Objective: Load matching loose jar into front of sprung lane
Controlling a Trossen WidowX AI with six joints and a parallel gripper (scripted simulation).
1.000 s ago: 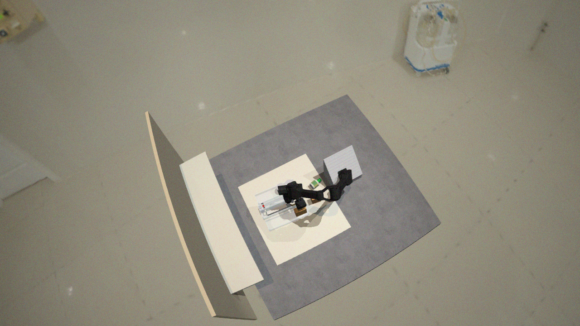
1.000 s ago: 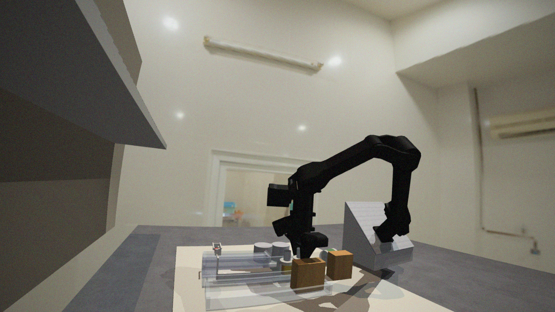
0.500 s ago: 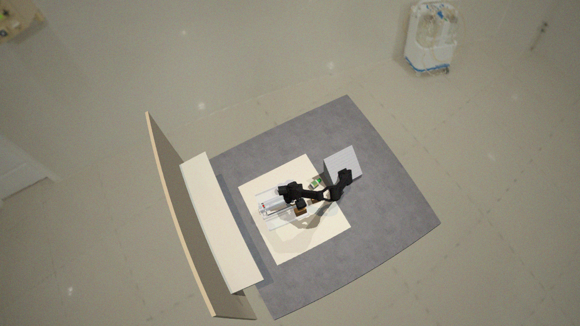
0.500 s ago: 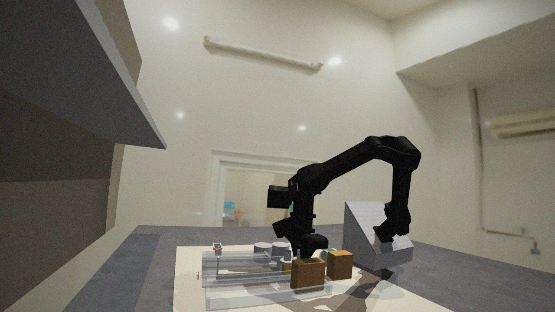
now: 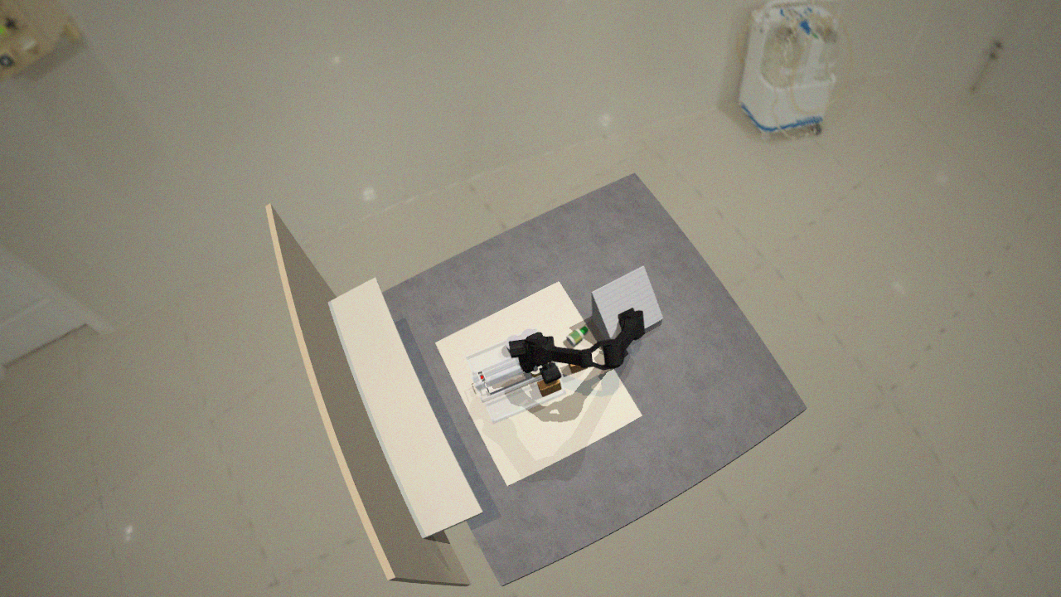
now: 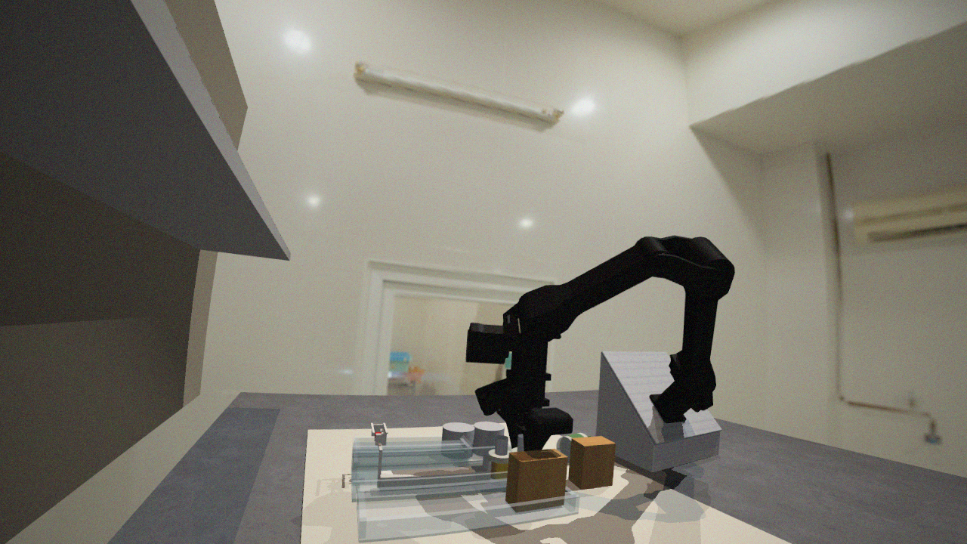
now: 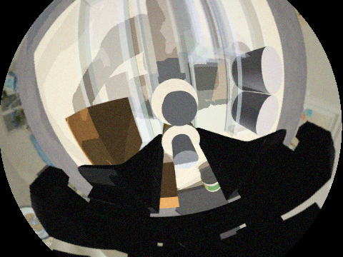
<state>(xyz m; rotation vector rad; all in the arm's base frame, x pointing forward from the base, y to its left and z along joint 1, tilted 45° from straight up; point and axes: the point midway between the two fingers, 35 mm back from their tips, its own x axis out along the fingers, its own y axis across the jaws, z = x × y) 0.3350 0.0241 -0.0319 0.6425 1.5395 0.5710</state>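
Right now my gripper tip is 140 mm short of the clear pusher lane, 30 mm to the left of it and 10 mm above it. Round my gripper tip: pusher plate 150 mm ahead, 40 mm to the right, 20 mm above; then green-banded jar 170 mm behind, 60 mm to the right, 10 mm below; then shelf 500 mm ahead, 330 mm above, 20 mm to the left.
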